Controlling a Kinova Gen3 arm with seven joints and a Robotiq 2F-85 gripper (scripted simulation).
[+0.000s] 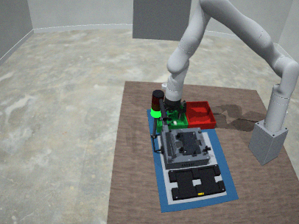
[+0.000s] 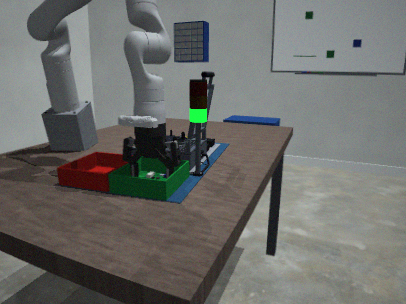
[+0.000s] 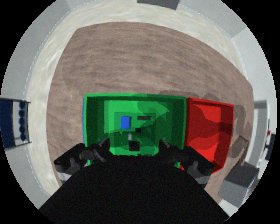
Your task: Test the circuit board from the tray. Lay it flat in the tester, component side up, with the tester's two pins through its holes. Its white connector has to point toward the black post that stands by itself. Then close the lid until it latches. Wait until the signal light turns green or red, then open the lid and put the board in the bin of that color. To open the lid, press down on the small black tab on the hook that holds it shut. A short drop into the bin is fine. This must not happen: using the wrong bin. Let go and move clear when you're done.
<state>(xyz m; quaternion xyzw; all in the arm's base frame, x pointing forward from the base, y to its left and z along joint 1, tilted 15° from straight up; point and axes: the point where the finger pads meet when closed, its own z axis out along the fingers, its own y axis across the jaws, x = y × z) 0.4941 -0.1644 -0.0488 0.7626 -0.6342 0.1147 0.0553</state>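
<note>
The green bin is right at my hand. From my hand the other things lie so: green circuit board (1 cm below); then clear lid (21 cm to the left, 17 cm above, 4 cm ahead); then red bin (15 cm behind, 3 cm to the right).
</note>
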